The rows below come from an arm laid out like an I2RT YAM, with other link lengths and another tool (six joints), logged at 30 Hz.
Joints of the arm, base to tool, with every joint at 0 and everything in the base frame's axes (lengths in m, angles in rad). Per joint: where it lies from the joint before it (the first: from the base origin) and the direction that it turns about. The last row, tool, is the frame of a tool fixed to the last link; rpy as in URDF.
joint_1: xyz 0 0 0.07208 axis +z
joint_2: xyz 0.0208 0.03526 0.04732 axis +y
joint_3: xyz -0.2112 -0.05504 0 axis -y
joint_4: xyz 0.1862 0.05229 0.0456 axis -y
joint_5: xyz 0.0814 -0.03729 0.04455 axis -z
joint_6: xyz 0.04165 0 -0.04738 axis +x
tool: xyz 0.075 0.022 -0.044 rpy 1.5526 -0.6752 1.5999
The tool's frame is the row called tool.
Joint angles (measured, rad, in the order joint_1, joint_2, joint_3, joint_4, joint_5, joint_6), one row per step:
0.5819 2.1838 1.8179 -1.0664 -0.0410 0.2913
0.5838 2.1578 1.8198 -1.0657 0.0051 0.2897
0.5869 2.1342 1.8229 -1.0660 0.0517 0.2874
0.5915 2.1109 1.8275 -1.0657 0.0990 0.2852
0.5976 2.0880 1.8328 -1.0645 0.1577 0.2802
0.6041 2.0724 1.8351 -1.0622 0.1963 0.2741
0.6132 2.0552 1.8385 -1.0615 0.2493 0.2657
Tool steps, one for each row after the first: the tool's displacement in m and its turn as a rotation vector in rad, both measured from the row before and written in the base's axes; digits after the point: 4 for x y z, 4 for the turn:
0.0043 -0.0029 0.0065 -0.0225 -0.0491 -0.0035
0.0039 -0.0029 0.0063 -0.0240 -0.0475 -0.0030
0.0039 -0.0024 0.0069 -0.0233 -0.0493 -0.0030
0.0046 -0.0032 0.0071 -0.0321 -0.0564 -0.0028
0.0025 -0.0016 0.0049 -0.0212 -0.0377 0.0023
0.0029 -0.0025 0.0057 -0.0325 -0.0464 0.0022

